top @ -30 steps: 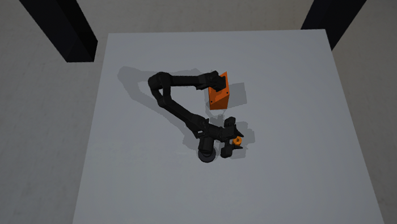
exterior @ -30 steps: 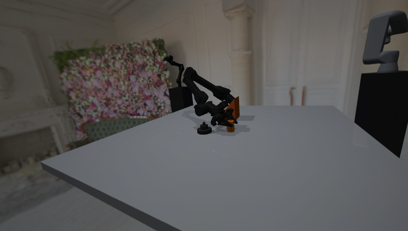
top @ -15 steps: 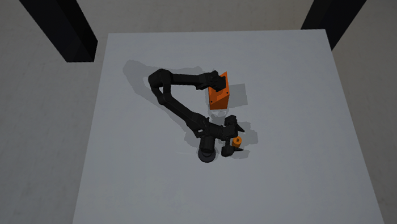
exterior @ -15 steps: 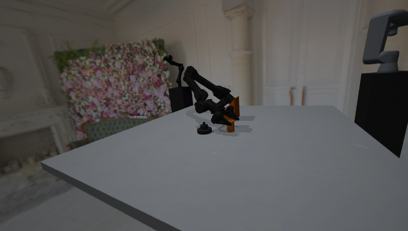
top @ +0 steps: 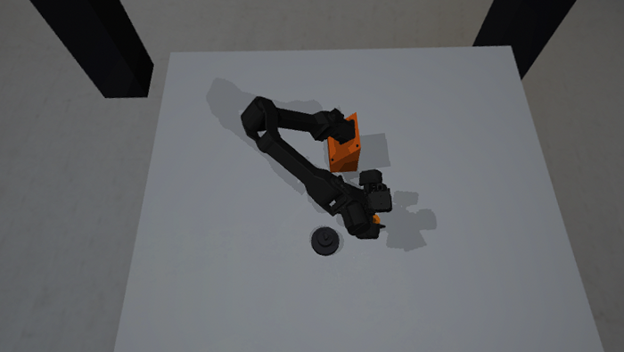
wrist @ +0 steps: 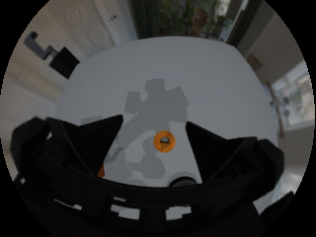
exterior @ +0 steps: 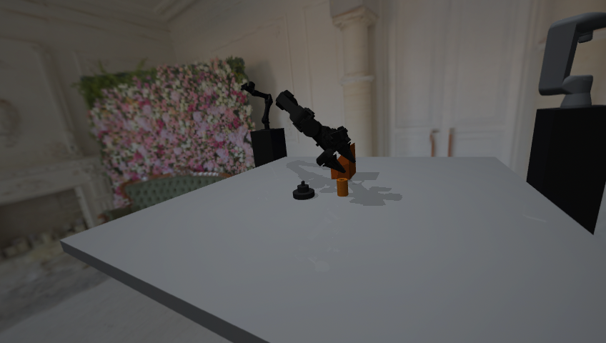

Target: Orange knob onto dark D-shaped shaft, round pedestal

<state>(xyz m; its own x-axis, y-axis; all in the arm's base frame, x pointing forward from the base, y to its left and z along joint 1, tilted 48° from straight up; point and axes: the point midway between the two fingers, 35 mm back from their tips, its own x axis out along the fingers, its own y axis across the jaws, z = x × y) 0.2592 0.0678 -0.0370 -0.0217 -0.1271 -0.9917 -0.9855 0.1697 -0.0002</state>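
Now: the orange knob 7 cm below my gripper tip, 3 cm to the right of it and 1 cm ahead of it. Round my gripper tip: dark round pedestal 17 cm to the right, 7 cm below, 6 cm ahead.
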